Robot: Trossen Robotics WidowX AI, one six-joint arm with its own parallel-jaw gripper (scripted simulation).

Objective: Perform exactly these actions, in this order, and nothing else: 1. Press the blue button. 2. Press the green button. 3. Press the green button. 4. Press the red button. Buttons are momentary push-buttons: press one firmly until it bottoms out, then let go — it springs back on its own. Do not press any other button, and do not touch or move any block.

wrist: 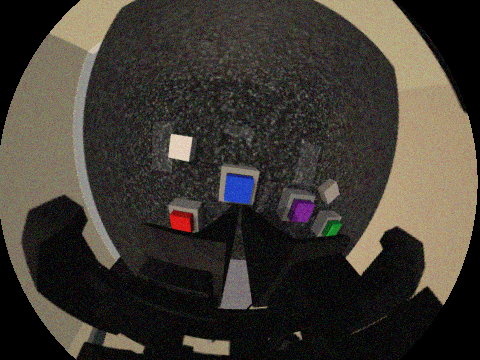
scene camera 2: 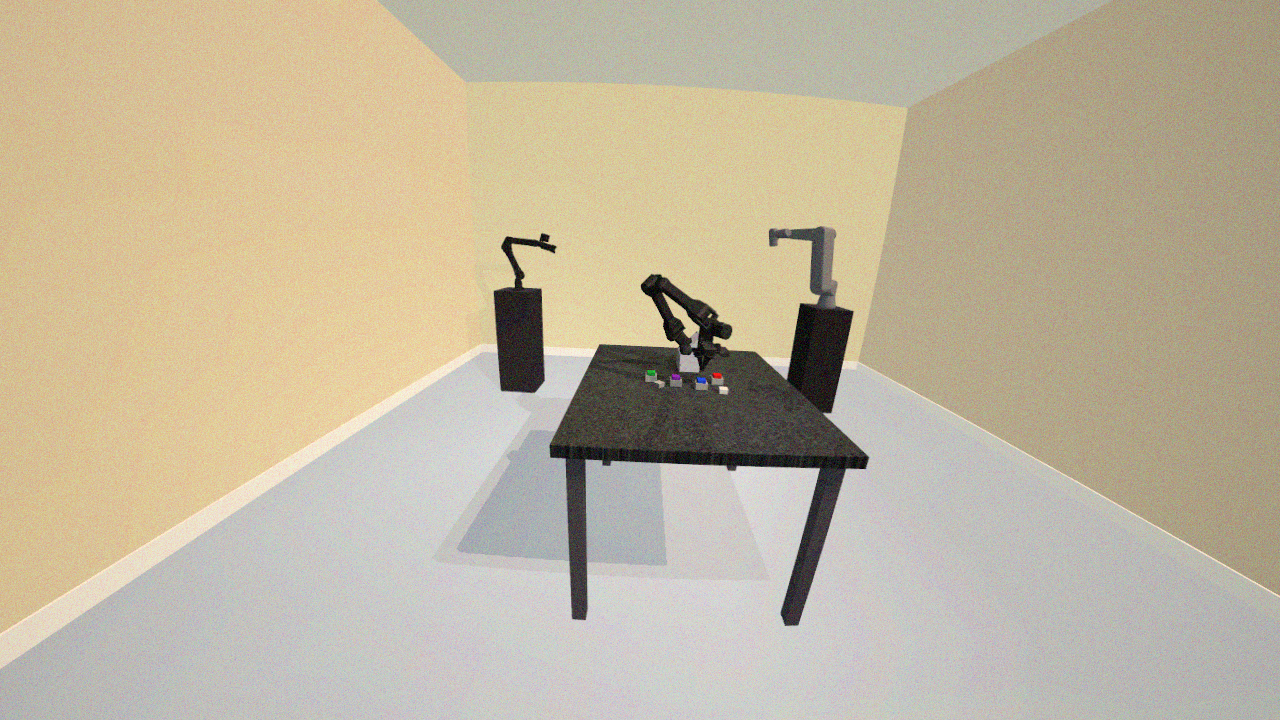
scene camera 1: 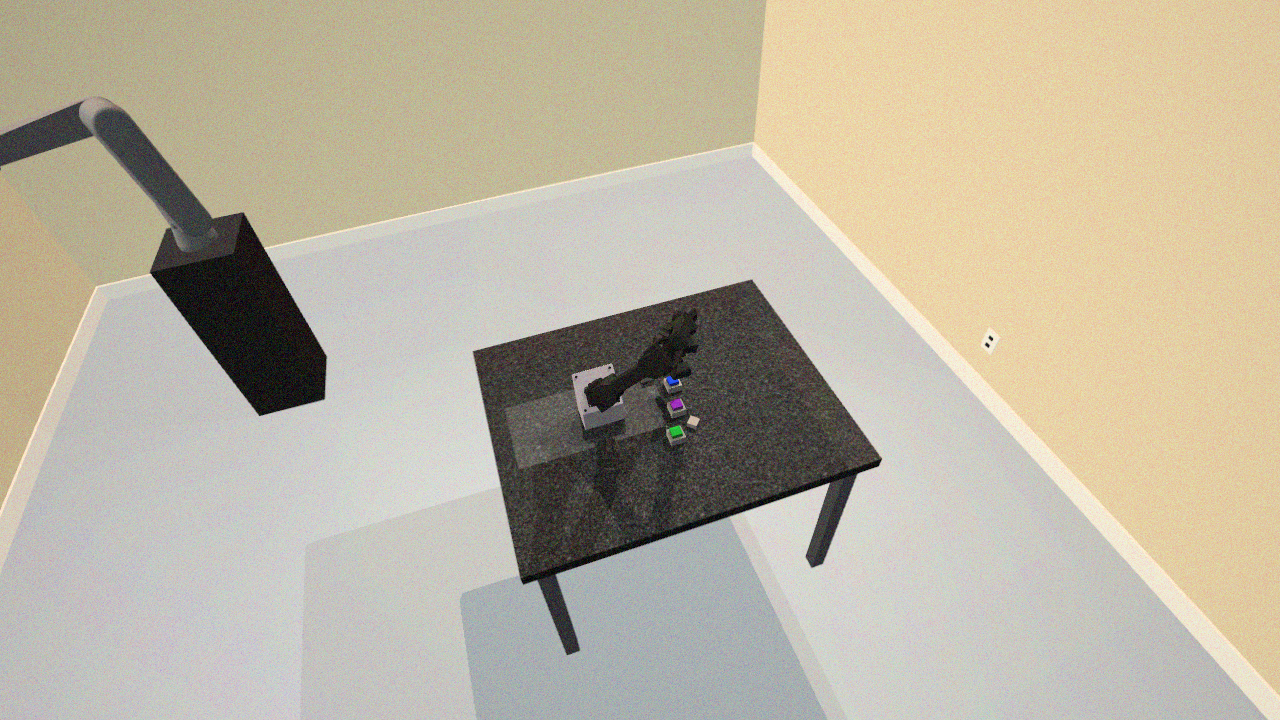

Note:
My gripper is shut, with nothing in its grasp. I also see a blue button.
My gripper is seen too in the wrist view.

